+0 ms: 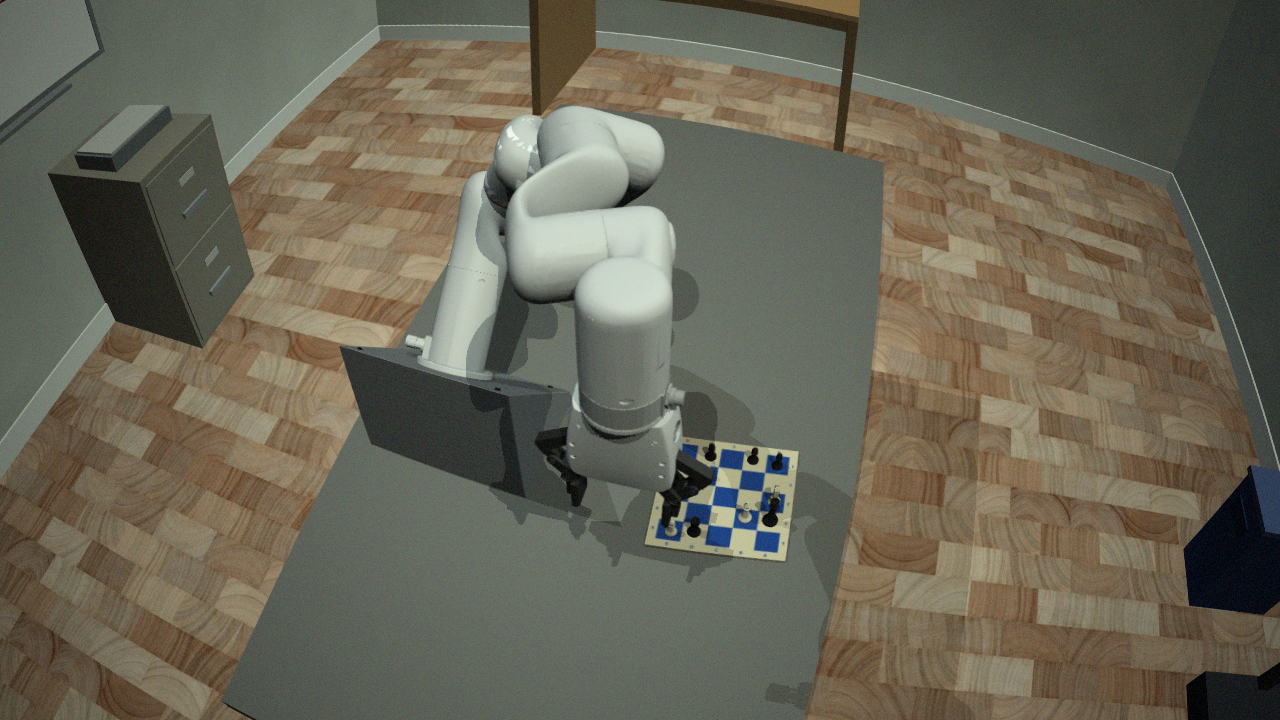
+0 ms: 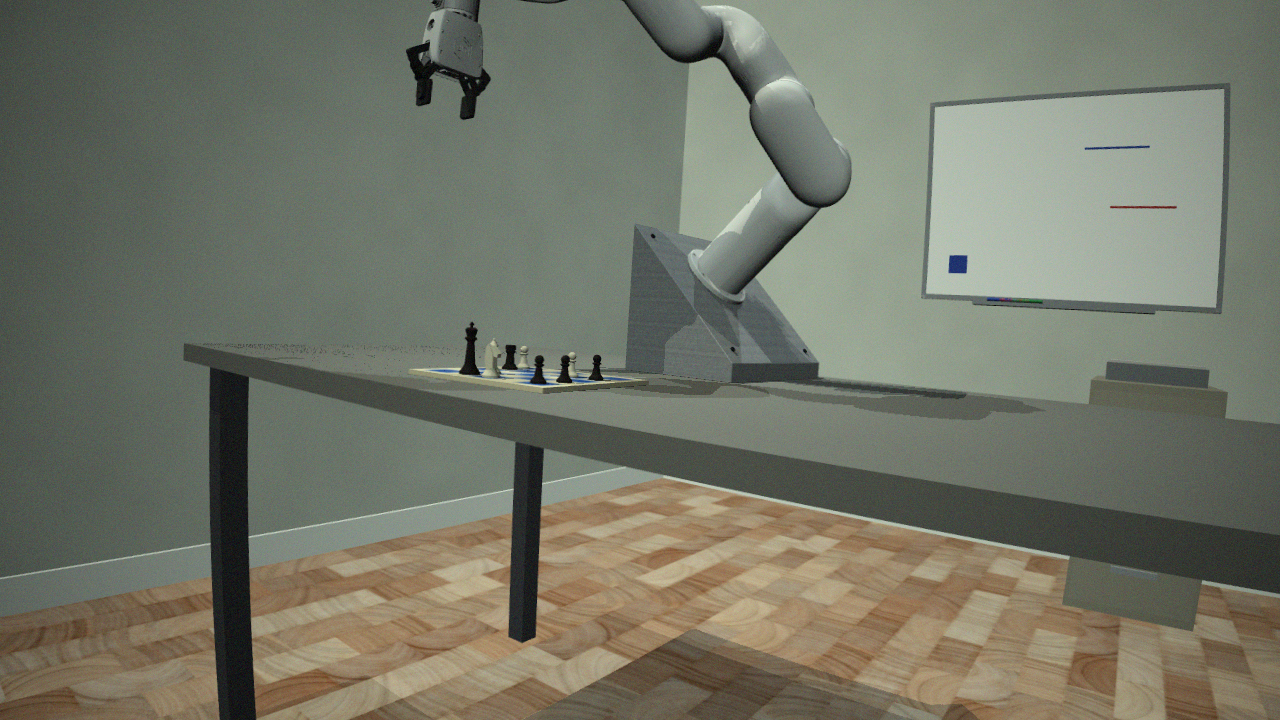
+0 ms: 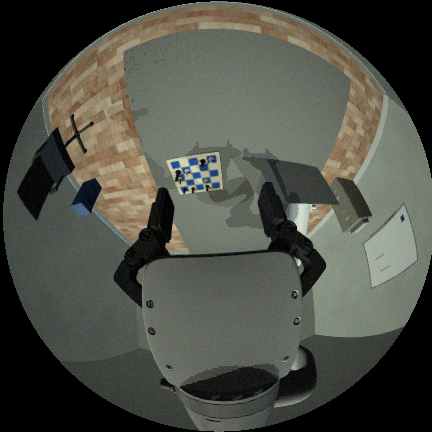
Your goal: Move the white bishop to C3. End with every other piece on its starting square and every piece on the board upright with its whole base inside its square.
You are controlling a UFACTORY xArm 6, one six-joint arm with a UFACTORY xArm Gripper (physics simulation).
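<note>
The blue and cream chessboard lies flat on the table. A white piece stands on a corner square. Another white piece stands near the tall black king. The white knight is beside that king. A fourth white piece stands near the row of black pawns. I cannot tell which white piece is the bishop. The board's middle square holds no piece. My gripper is open and empty, high above the table.
A black piece is next to the corner white piece. Black pawns line one board side. The grey wedge base stands beside the board. All stand on the grey table.
</note>
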